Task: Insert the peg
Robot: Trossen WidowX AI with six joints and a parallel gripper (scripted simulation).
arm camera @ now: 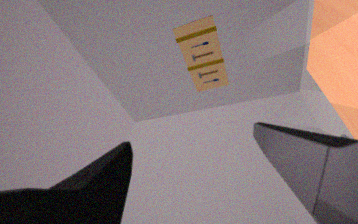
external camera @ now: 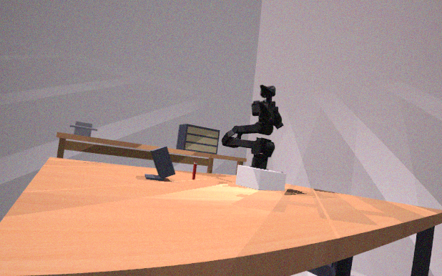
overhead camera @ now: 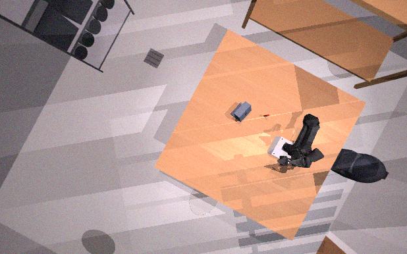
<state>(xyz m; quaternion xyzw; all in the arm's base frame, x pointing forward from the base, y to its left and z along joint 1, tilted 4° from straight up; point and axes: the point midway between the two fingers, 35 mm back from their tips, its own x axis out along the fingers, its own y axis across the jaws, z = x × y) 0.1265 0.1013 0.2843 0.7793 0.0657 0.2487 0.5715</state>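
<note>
My gripper tip is now 10 cm short of the red peg, 28 cm to the left of it and 33 cm above it. The rest, counted from my gripper tip: sloped panel (29 cm ahead, 20 cm to the right, 32 cm below).
</note>
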